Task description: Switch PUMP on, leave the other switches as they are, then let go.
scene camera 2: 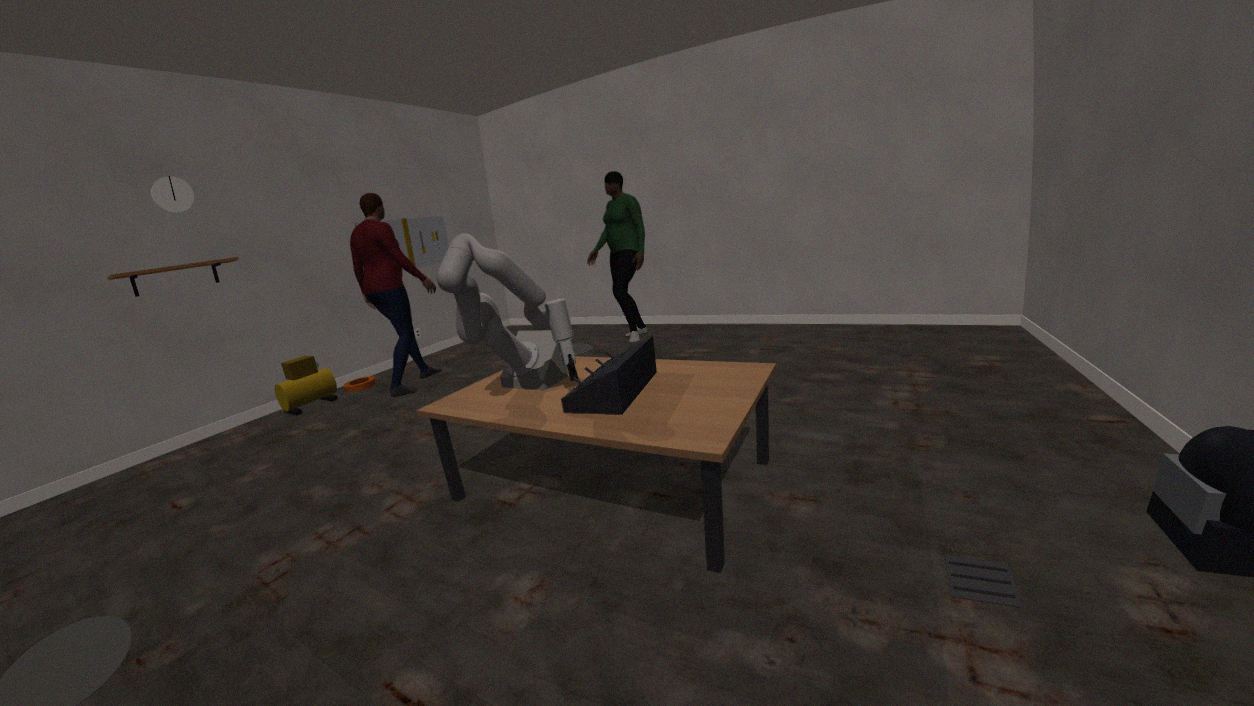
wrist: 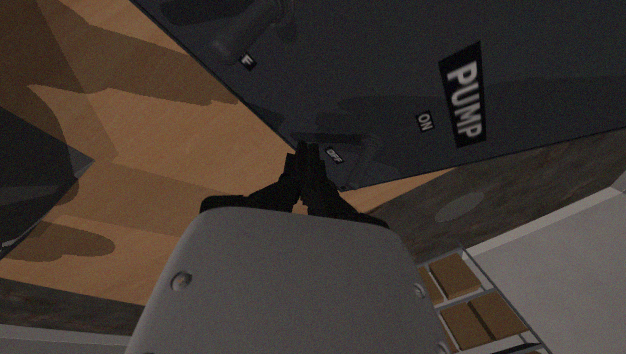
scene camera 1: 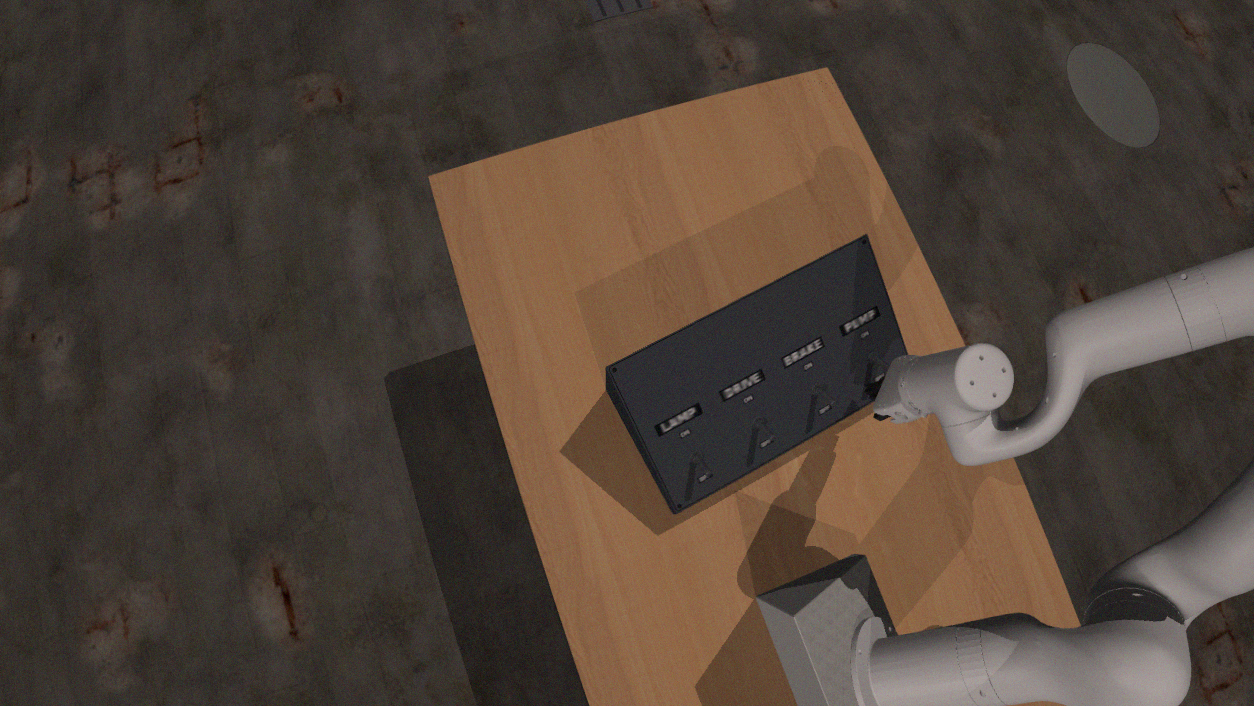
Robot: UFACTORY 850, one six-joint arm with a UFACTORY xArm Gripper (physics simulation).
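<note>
The dark sloped switch panel (scene camera 1: 737, 324) (scene camera 2: 633, 377) (wrist: 380, 45) stands on the table. The PUMP label (scene camera 1: 859, 320) (wrist: 465, 97) is at its right end in scene camera 1. The PUMP lever (wrist: 365, 161) leans to the OFF side, near the OFF tag (wrist: 334, 155); the ON tag (wrist: 424, 121) is farther up the face. The BRAKE lever (wrist: 250, 32) also leans to its OFF side. The DRIVE label (scene camera 1: 742, 385) and LAMP label (scene camera 1: 678, 419) show farther left. My gripper (wrist: 303, 155) (scene camera 2: 573, 377) is shut and empty, at the panel's lower edge beside the OFF tag, apart from the PUMP lever in the wrist view.
The wooden table (scene camera 1: 544, 219) (scene camera 2: 702, 385) carries the panel and the arm's grey base block (scene camera 1: 811, 631). The BRAKE lever is the nearest neighbour of the PUMP lever. Two people, one in red (scene camera 2: 377, 254) and one in green (scene camera 2: 623, 223), are beyond the table. Brown boxes (wrist: 455, 277) stand on a rack.
</note>
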